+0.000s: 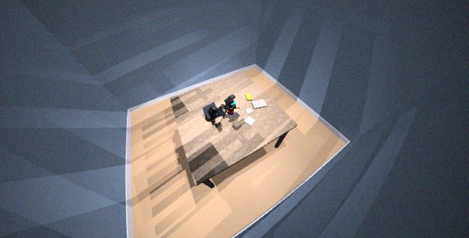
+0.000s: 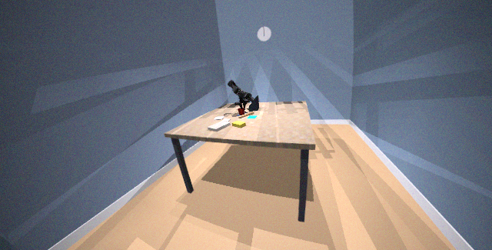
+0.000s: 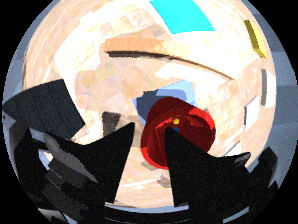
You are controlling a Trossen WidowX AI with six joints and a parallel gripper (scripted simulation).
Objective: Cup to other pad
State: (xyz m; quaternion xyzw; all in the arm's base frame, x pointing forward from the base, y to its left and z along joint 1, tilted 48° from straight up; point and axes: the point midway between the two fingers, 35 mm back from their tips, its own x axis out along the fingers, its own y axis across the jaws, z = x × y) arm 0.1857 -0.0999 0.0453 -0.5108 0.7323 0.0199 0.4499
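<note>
My gripper tip is now 20 mm short of the red cup, 20 mm to the left of it and 20 mm above it. Also, from my gripper tip: brown stick: 80 mm ahead, 50 mm to the left, 60 mm below; blue pad: 20 mm ahead, 20 mm to the right, 60 mm below; cyan pad: 140 mm ahead, 120 mm to the left, 60 mm below.
</note>
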